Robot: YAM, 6 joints.
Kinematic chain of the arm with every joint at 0, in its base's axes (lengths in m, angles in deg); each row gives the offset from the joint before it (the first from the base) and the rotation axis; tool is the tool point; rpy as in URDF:
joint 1: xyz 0 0 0.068 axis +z
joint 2: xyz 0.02 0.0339 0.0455 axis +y
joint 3: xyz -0.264 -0.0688 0 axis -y
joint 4: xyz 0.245 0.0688 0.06 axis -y
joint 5: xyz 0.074 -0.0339 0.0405 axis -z
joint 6: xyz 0.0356 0 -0.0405 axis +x
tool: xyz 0 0 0 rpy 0 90 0
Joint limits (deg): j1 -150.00..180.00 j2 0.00..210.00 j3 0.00..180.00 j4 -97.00..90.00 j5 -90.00..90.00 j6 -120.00..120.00
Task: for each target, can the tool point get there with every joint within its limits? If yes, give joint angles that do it. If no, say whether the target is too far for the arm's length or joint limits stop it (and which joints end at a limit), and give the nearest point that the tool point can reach.
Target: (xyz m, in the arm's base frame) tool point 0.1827 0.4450 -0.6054
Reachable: no: too far | nearest point 0.1450 0.3532 -0.3549 | short by 0.269 m
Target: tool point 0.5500 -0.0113 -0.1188
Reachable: yes | joints 0.76 184.10 121.05 50.76 31.54 3.04
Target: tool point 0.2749 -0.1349 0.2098
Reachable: yes | joints -32.00 104.55 74.35 -74.89 -61.51 -37.58
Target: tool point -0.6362 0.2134 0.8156
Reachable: no: too far | nearest point -0.4224 0.1417 0.5724 | short by 0.332 m
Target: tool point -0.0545 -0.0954 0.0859
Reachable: yes | joints -119.26 100.66 26.96 -67.43 1.45 40.15
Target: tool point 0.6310 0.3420 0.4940
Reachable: no: too far | nearest point 0.5006 0.2713 0.4131 | short by 0.169 m
